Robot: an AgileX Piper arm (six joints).
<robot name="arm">
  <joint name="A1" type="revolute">
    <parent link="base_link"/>
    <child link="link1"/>
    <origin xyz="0 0 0.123"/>
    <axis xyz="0 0 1"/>
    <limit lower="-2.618" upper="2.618"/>
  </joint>
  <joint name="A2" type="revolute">
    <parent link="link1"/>
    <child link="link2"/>
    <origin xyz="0 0 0"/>
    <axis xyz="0 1 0"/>
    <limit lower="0" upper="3.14"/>
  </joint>
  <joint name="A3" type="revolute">
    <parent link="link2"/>
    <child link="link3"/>
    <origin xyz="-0.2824 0 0.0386"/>
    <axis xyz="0 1 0"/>
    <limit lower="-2.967" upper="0"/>
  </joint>
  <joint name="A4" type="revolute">
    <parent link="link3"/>
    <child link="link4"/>
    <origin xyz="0.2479 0 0.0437"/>
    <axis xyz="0.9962 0 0.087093"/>
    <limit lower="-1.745" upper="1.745"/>
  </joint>
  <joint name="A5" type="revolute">
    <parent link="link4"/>
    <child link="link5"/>
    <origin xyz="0 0 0"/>
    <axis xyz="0 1 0"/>
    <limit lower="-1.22" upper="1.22"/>
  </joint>
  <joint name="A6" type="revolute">
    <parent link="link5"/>
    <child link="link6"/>
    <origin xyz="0.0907 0 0.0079"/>
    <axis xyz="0.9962 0 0.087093"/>
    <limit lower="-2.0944" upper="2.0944"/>
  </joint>
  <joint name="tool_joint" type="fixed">
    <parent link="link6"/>
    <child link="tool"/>
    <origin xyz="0 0 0" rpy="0 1.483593 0"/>
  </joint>
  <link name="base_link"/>
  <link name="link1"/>
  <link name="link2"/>
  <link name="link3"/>
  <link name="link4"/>
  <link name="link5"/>
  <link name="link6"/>
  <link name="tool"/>
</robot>
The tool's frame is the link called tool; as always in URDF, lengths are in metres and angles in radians.
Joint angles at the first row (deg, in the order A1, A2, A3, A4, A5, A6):
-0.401, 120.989, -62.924, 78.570, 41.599, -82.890
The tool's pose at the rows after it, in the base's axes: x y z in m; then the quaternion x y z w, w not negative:
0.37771 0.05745 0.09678 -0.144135 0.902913 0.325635 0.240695
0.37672 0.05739 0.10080 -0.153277 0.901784 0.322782 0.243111
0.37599 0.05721 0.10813 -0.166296 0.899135 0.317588 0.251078
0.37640 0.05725 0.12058 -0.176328 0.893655 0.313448 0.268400
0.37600 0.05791 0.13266 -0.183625 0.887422 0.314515 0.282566
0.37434 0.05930 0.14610 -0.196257 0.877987 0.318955 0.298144
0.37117 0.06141 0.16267 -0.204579 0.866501 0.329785 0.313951
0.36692 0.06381 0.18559 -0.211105 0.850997 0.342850 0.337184
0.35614 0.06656 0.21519 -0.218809 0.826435 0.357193 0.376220
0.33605 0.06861 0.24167 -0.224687 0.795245 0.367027 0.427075
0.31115 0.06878 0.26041 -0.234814 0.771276 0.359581 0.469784
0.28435 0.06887 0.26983 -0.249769 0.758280 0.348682 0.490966
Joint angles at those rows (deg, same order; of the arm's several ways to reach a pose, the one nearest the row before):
-0.401, 120.989, -62.925, 78.429, 42.336, -82.891
-0.401, 120.245, -62.804, 77.595, 42.438, -82.997
-0.401, 118.988, -62.688, 76.819, 42.438, -83.505
-0.400, 117.106, -62.687, 76.981, 42.438, -84.276
-0.400, 115.341, -62.688, 77.211, 42.967, -84.626
-0.401, 113.387, -62.597, 77.615, 44.113, -85.568
-0.401, 110.973, -62.411, 78.300, 45.868, -85.816
-0.401, 107.705, -62.322, 79.532, 47.835, -85.802
-0.402, 102.734, -60.914, 82.949, 49.823, -87.726
-0.402, 96.502, -56.927, 89.091, 51.201, -92.906
-0.401, 89.897, -52.008, 93.450, 51.314, -98.024
-0.400, 83.736, -47.041, 94.638, 51.313, -100.967

